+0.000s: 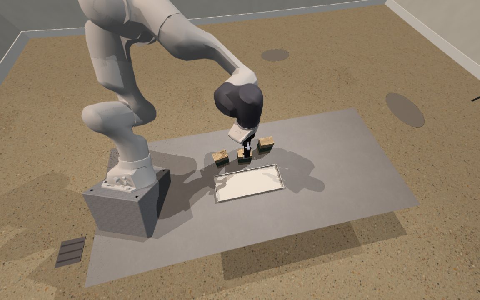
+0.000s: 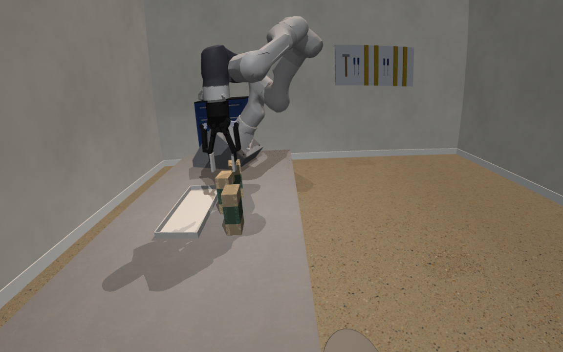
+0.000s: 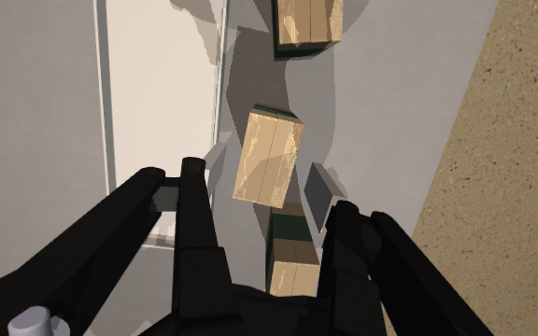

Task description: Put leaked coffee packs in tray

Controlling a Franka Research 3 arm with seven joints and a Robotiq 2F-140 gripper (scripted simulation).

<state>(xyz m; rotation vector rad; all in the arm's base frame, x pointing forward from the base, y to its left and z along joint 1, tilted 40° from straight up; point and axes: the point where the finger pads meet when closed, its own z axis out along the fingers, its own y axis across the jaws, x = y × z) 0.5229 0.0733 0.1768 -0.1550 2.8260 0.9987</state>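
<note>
Now: hand 170 mm above the white tray, 140 mm to the left of it and 30 mm short of it.
</note>
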